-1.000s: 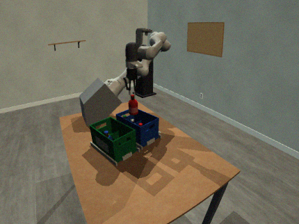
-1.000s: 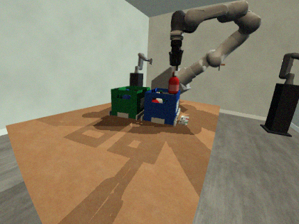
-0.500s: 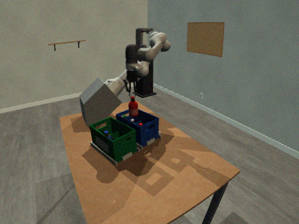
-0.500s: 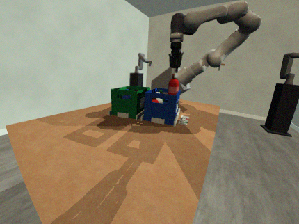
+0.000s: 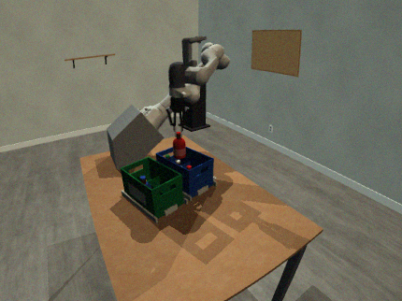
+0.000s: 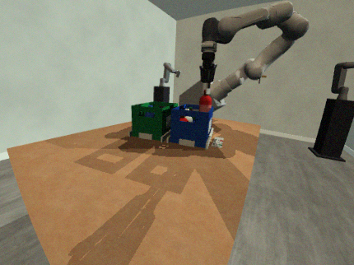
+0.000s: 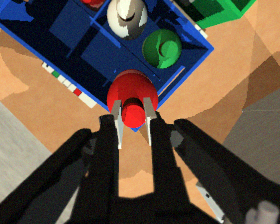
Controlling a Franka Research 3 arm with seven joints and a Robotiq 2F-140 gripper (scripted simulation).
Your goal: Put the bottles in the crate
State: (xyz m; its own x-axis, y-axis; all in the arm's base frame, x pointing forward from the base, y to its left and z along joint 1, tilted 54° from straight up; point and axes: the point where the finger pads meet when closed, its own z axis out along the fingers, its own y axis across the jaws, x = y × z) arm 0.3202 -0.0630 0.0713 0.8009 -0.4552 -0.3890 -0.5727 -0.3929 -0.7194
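Now: the green bottle 200 mm below my hand, 90 mm to the right of it and 10 mm ahead of it. Also, from my hand: white bottle 200 mm below, 100 mm ahead, 70 mm to the right; then blue crate 200 mm below, 90 mm ahead, 30 mm to the right; then pick list 280 mm below, 120 mm to the left, 90 mm ahead.
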